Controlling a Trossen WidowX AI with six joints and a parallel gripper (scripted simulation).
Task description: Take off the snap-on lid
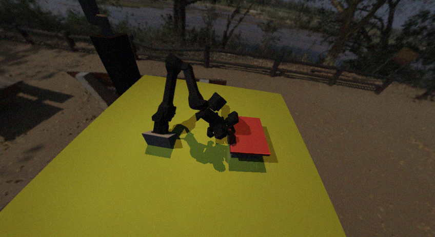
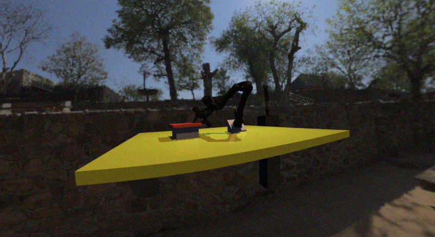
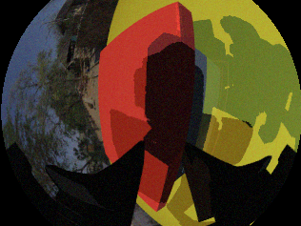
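Now: the red lid 80 mm ahead of my gripper tip, 10 mm to the left of it and 10 mm above it. The rest, counted from my gripper tip: storage box (70 mm ahead, 10 mm to the left, 40 mm below).
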